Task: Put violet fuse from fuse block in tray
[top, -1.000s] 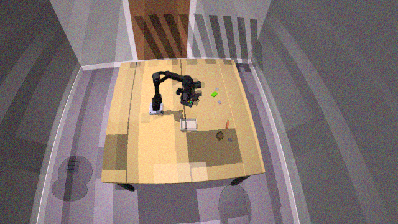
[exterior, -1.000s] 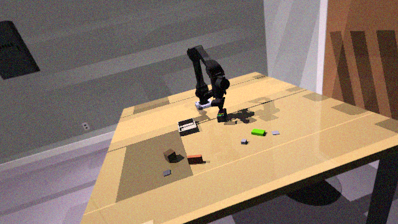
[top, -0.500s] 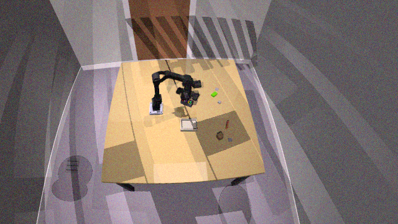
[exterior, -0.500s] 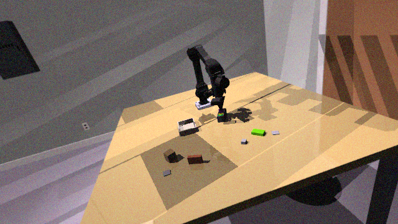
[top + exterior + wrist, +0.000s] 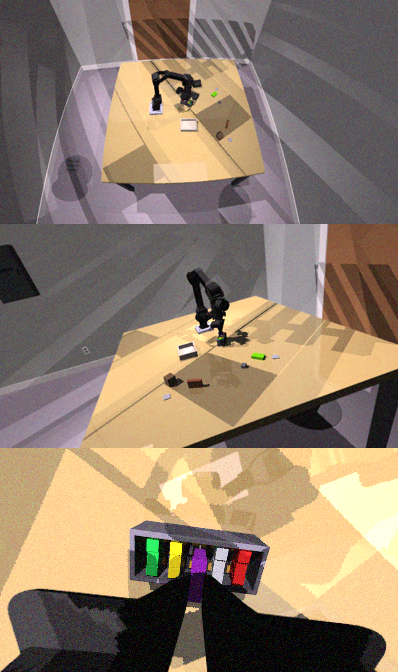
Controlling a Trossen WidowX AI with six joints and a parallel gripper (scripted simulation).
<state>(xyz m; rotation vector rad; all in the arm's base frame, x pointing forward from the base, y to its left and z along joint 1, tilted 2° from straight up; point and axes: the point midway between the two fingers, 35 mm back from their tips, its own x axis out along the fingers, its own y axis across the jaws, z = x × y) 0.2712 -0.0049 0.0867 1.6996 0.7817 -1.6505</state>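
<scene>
My gripper tip is 4 cm past the white tray, 22 cm to the left of it and 6 cm above it. The rest, counted from my gripper tip: violet fuse: 1 cm below.
</scene>
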